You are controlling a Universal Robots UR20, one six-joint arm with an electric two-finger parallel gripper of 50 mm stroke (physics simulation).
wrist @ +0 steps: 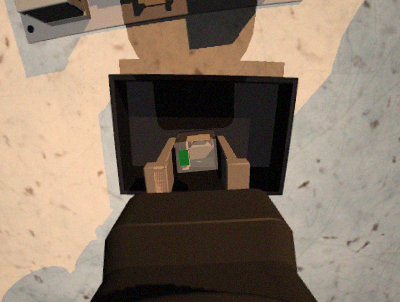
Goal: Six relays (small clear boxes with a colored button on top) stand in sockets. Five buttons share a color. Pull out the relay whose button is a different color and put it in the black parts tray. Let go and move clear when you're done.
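Places are measured from the arm's base along level axes (x ahead, y left, z up), in centimetres.
Pixels of known places: gripper, fingertip midpoint: (pixel 196 149).
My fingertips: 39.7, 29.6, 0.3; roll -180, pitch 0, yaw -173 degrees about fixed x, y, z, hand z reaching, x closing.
Observation:
For each thing: its top centre in the pictures, then the offset to it from my fingertips, as dx, dy, dz. "*": a spot on its surface instead. Level surfaces: height alone.
- clear relay at its top centre: (pixel 196 157) +0.1, -0.4, +3.3
- black parts tray at a spot on its surface: (pixel 290 135) * -8.6, -1.4, -2.2
- grey mounting plate at a spot on its surface: (pixel 105 28) * +9.5, -9.8, -5.5
- dark-fronted block at a spot on its surface: (pixel 55 13) * +12.7, -10.1, -3.0
- speckled table top at its surface level: dz -5.7
A clear relay (pixel 202 159) with a green button on top is between the two fingers of my gripper (pixel 196 149), near the middle of the wrist view. The fingers press on its left and right sides, so the gripper is shut on it. The relay is over the inside of the black parts tray (pixel 290 135), toward the tray's near side. How high its bottom is above the tray floor, or whether it touches it, cannot be told from this view. The other relays do not show clearly.
Part of a grey mounting plate (pixel 105 28) shows at the top left, beyond the tray, with a dark-fronted block (pixel 55 13) on it. The tray's dark walls stand around the fingers on the left, right and far sides. Shadows fall across the speckled table top (pixel 340 200).

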